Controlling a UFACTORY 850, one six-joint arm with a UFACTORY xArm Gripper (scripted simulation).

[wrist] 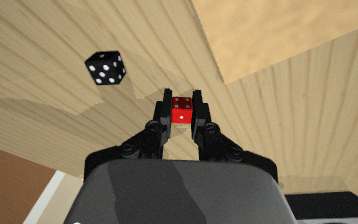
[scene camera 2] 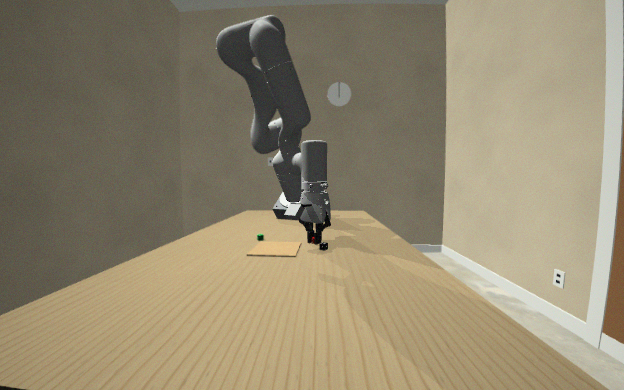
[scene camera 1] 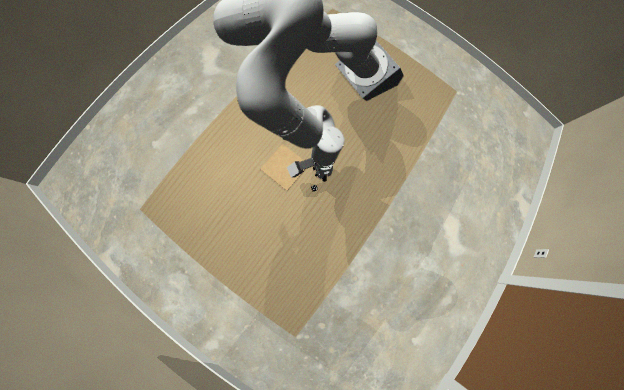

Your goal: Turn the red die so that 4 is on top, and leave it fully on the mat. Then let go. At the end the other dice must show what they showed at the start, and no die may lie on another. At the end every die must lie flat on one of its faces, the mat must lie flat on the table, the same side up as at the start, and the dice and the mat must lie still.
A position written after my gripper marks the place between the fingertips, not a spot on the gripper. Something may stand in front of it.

I see my gripper (scene camera 2: pixel 314 243) and a tan mat (scene camera 1: pixel 276 166).
My gripper is seen too in the wrist view (wrist: pixel 181 100).
